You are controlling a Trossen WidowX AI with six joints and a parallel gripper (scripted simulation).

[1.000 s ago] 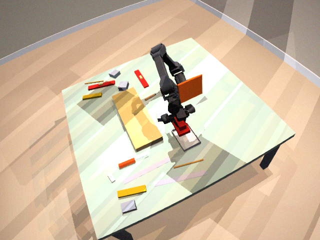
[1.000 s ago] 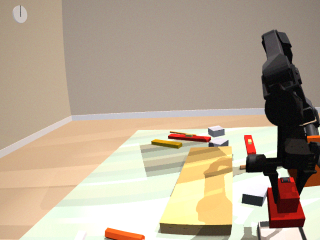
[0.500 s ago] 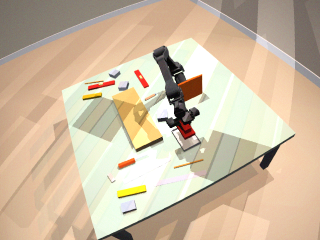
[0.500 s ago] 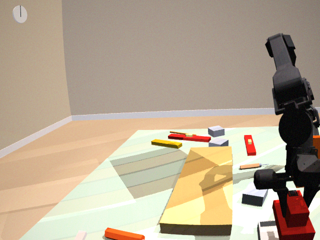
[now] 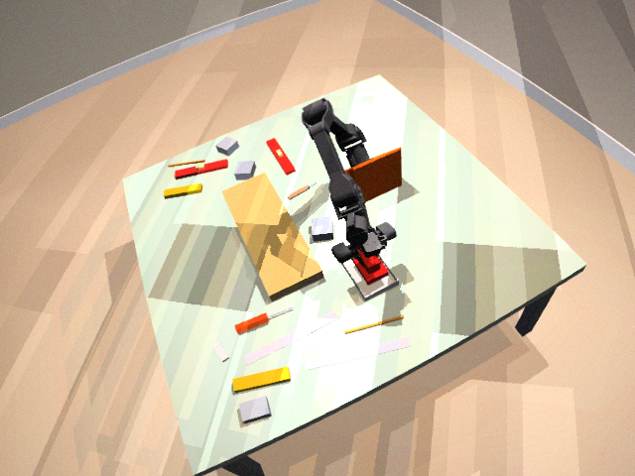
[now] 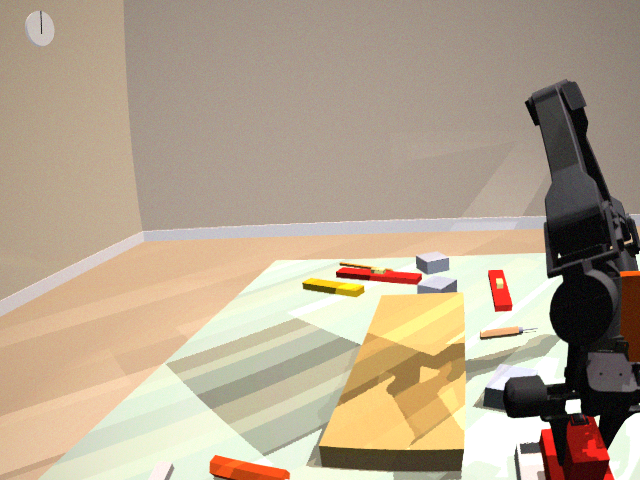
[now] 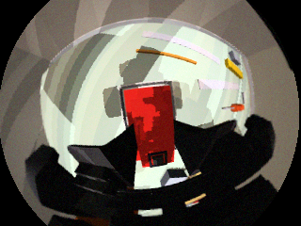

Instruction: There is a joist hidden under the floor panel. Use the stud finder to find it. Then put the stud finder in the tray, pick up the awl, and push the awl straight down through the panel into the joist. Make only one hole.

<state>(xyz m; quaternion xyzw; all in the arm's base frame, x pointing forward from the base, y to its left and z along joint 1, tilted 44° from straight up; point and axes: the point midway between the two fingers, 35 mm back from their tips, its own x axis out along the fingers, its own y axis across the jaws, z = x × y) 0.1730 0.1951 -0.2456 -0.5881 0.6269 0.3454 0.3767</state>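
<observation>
The white tray lies 50 mm below my gripper tip and 10 mm to the right of it. Round my gripper tip: awl (450 mm to the right, 60 mm below); then red stud finder (20 mm to the right, 20 mm above).
</observation>
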